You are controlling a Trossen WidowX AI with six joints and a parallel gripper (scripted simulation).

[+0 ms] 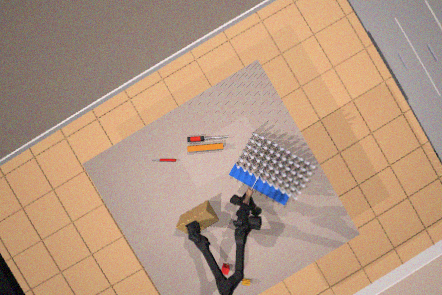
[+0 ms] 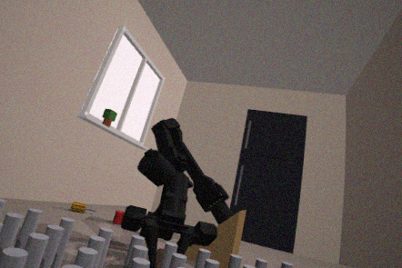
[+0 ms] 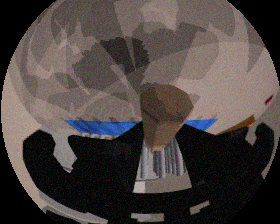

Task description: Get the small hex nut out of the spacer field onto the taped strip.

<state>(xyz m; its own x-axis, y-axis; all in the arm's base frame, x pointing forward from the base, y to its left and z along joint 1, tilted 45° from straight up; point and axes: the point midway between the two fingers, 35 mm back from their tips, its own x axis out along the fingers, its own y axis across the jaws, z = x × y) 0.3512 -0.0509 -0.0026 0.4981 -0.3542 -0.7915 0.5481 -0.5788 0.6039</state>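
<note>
Now: the blue taped strip 9 cm ahead of my gripper tip, 1 cm to the left of it and 3 cm below it. From my gripper tip the other things lie so: hook tool: 8 cm ahead, 5 cm to the left; red cube: 34 cm behind, 36 cm to the right, 1 cm below; orange bar: 10 cm behind, 38 cm to the left, 1 cm below.
</note>
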